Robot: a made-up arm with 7 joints. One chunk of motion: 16 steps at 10 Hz.
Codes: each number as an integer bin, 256 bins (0 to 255) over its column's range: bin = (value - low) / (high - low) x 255, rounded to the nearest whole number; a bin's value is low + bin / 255 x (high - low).
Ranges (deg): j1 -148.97..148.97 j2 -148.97..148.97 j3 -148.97..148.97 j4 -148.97..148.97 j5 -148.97..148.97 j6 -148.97..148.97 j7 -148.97..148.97
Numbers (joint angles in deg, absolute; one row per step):
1: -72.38 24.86 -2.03 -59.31 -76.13 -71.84 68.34
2: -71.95 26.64 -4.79 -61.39 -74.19 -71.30 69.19
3: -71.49 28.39 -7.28 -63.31 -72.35 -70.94 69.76
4: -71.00 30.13 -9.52 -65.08 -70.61 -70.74 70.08
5: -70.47 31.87 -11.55 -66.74 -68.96 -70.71 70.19
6: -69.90 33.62 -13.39 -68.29 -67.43 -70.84 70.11
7: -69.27 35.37 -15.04 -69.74 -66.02 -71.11 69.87
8: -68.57 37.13 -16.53 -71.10 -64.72 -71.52 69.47
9: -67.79 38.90 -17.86 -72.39 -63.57 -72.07 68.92
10: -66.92 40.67 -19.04 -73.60 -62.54 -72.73 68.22
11: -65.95 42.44 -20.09 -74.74 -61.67 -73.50 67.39
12: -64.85 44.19 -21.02 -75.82 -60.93 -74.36 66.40
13: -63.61 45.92 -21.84 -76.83 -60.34 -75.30 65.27
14: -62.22 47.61 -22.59 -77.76 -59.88 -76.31 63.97
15: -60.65 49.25 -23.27 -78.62 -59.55 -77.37 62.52
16: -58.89 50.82 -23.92 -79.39 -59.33 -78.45 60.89
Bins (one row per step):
1: 66 149 126 77 62 66 186
2: 66 150 123 75 64 66 187
3: 66 152 121 73 66 67 187
4: 67 153 119 72 67 67 187
5: 67 155 118 70 68 67 188
6: 68 156 116 69 70 67 188
7: 68 158 115 68 71 67 187
8: 69 159 113 67 72 66 187
9: 69 161 112 66 73 66 186
10: 70 162 111 65 74 65 186
11: 71 164 110 64 75 65 185
12: 72 165 110 63 75 64 184
13: 73 167 109 62 76 63 183
14: 74 168 108 61 76 62 182
15: 76 170 108 60 77 61 181
16: 77 171 107 60 77 60 180

